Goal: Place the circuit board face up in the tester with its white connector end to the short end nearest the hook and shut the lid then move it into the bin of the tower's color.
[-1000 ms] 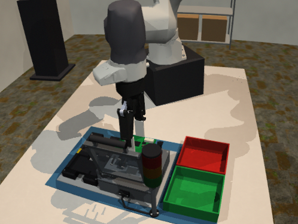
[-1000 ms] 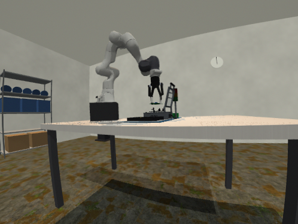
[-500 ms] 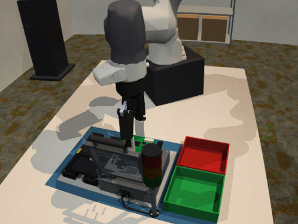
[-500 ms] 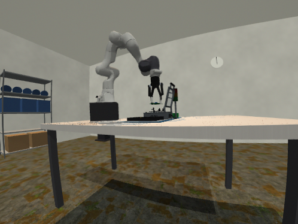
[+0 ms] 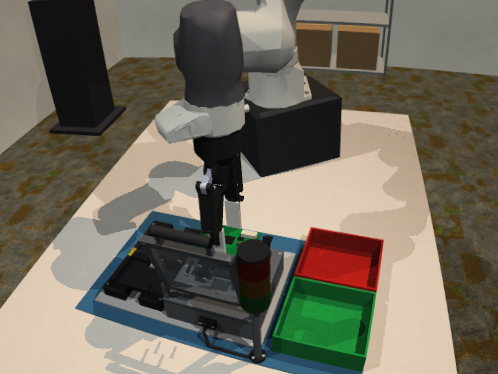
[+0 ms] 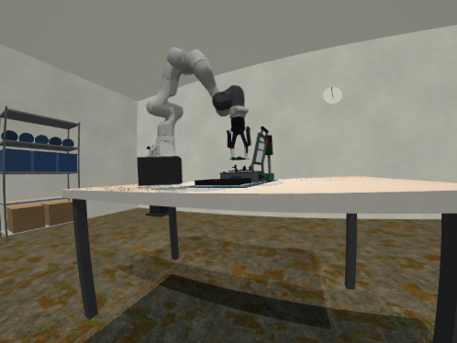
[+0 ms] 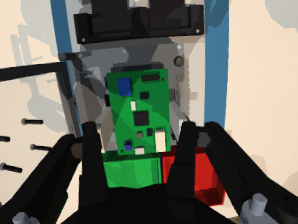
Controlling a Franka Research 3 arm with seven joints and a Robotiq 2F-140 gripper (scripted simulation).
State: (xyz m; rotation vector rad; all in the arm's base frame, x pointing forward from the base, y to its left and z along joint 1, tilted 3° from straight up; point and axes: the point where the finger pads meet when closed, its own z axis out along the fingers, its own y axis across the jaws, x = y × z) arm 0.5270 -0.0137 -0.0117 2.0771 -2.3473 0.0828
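The green circuit board is 20 mm below my hand. From my hand the other things lie so: green bin (70 mm ahead, 190 mm to the left, 140 mm below); tester plate (10 mm ahead, 10 mm to the left, 80 mm below); clear lid (120 mm ahead, 20 mm to the right, 30 mm above).
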